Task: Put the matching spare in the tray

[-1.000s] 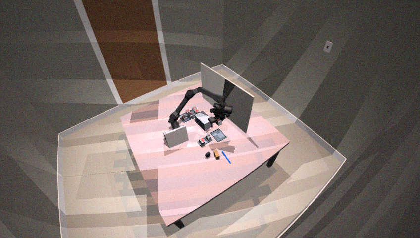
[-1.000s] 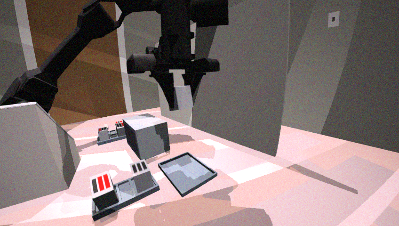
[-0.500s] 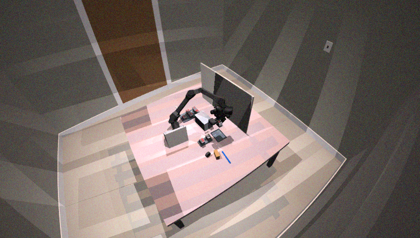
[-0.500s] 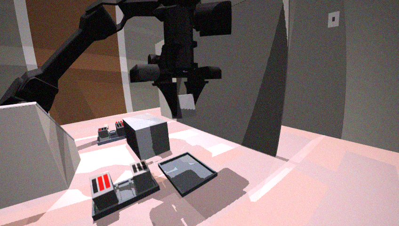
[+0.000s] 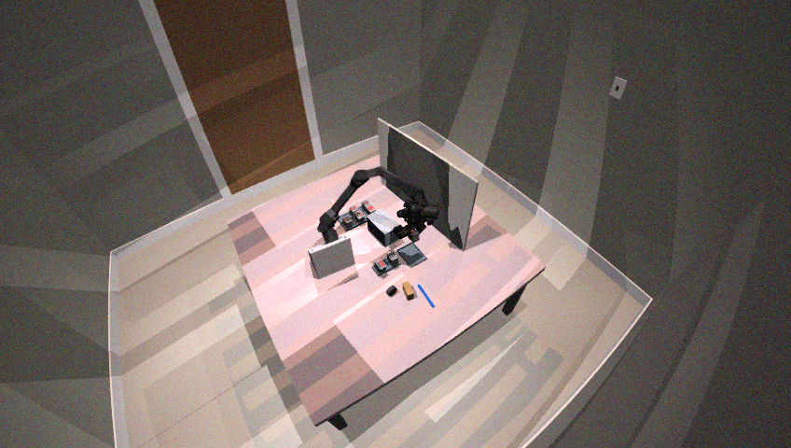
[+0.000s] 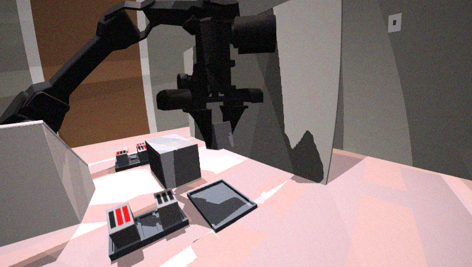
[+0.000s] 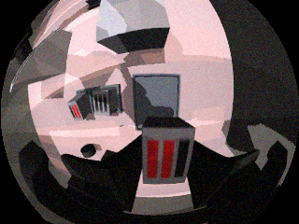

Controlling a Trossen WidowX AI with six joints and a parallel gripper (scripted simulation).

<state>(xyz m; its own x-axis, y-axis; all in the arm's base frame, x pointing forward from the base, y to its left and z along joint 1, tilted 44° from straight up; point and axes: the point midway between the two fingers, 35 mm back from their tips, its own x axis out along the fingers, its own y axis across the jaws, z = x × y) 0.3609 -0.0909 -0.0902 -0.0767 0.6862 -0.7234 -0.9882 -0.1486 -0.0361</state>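
Now: the flat grey tray 130 mm below my gripper tip and 10 mm behind it. Round my gripper tip: grey spare (30 mm above); mounted unit (200 mm to the left, 80 mm below, 80 mm behind); blue pen (240 mm to the right, 130 mm below, 50 mm behind).
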